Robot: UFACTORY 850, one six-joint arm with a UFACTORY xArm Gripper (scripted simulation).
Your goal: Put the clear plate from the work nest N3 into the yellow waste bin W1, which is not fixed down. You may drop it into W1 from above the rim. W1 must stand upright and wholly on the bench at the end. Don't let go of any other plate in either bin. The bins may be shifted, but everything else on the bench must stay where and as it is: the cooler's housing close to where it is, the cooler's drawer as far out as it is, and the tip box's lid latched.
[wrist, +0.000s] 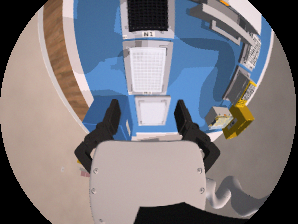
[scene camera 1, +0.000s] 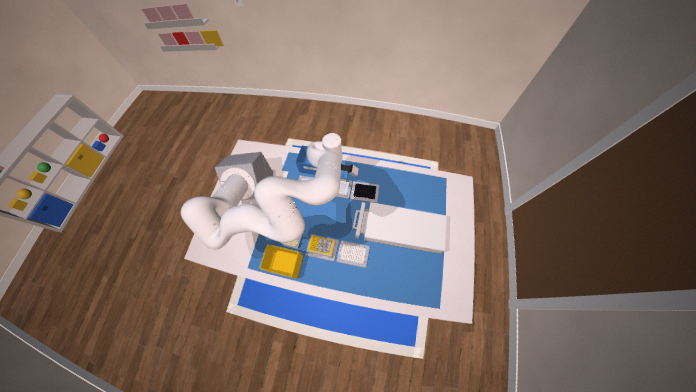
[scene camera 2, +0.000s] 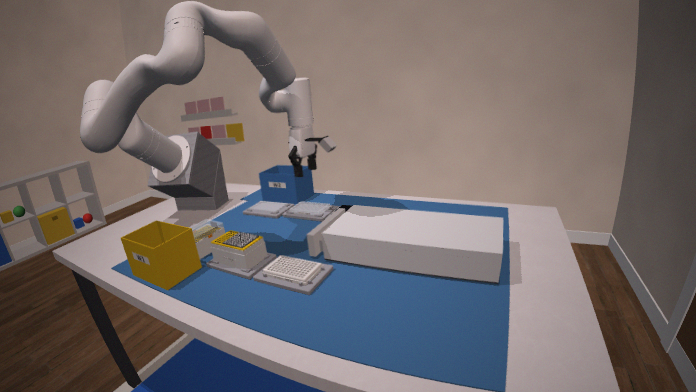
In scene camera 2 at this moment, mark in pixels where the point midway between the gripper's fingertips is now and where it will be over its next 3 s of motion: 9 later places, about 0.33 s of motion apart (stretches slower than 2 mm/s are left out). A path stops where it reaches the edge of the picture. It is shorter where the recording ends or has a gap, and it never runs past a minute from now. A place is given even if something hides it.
My gripper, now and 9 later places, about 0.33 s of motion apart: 305, 173; 306, 177; 306, 181; 307, 185; 307, 188; 308, 193; 308, 197; 309, 200; 309, 203; 309, 204
